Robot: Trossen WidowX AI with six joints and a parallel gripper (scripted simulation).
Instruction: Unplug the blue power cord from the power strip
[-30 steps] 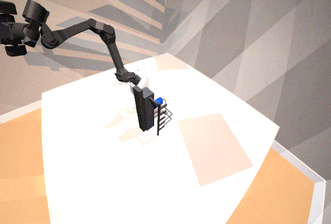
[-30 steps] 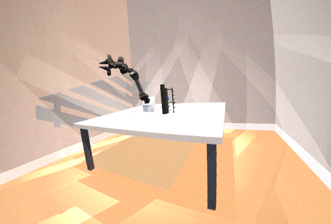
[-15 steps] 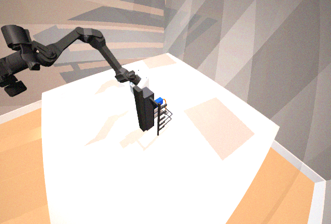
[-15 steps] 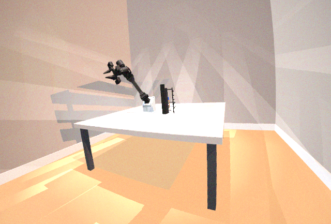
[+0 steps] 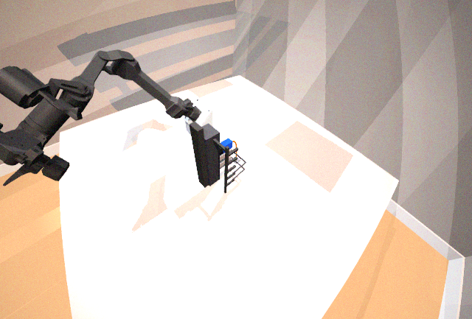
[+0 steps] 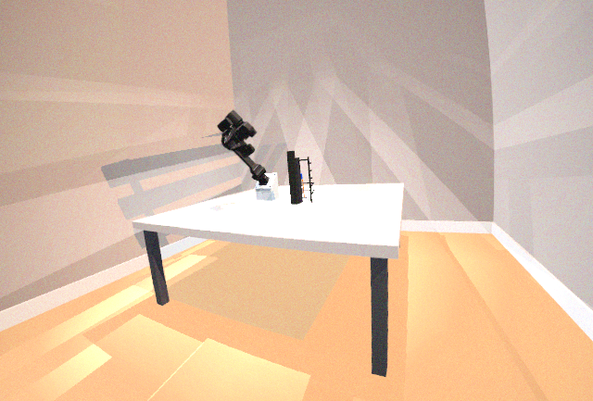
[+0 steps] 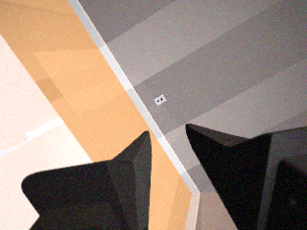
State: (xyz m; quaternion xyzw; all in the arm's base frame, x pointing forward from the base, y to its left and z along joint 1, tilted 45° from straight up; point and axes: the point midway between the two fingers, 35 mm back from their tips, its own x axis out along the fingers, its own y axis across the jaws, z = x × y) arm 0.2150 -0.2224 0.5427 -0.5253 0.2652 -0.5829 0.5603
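Now: gripper tip 5 cm short of the blue plug, 54 cm to the right of it and 18 cm above it.
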